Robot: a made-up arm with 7 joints.
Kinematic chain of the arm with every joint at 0, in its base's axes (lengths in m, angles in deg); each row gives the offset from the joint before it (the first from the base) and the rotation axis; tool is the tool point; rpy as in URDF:
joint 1: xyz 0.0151 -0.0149 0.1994 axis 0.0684 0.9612 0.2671
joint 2: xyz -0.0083 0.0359 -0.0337 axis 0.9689 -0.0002 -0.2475
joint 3: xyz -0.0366 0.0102 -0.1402 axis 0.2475 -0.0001 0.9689
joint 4: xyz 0.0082 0.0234 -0.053 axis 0.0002 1 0
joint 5: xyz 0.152 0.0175 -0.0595 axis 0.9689 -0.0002 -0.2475
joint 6: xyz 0.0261 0.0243 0.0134 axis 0.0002 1 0
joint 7: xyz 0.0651 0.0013 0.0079 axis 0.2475 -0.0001 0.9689
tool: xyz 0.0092 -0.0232 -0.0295 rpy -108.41 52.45 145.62
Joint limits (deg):
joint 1: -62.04..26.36
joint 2: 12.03..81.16
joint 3: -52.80..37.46
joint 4: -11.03..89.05
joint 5: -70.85..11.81
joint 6: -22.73..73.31
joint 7: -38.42..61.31
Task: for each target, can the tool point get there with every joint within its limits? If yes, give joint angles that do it. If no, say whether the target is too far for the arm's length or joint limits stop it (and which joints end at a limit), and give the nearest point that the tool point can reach.
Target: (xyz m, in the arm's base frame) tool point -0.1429 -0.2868 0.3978
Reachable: no: joint limits stop it (at a limit: joint 1, joint 2, joint 3, joint 4, joint 5, joint 6) | nearest point 0.2453 -0.2028 0.2103 | short by 0.439 m
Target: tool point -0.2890 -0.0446 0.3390
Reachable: no: joint limits stop it (at a limit: joint 1, joint 2, joint 3, joint 4, joint 6, joint 7) | nearest point 0.0542 0.1469 0.4659 | short by 0.413 m
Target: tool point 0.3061 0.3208 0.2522
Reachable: yes | joints -51.57 58.26 26.44 29.46 -61.12 18.28 -17.85
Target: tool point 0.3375 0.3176 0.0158
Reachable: yes | joints -39.39 44.70 3.32 59.33 -23.12 -11.63 6.63
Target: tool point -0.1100 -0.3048 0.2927
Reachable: no: joint limits stop it (at a limit: joint 1, joint 2, joint 3, joint 4, joint 5, joint 6) | nearest point 0.2422 -0.2036 0.2015 | short by 0.378 m
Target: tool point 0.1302 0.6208 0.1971
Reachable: no: too far | nearest point 0.1094 0.4912 0.1907 | short by 0.131 m
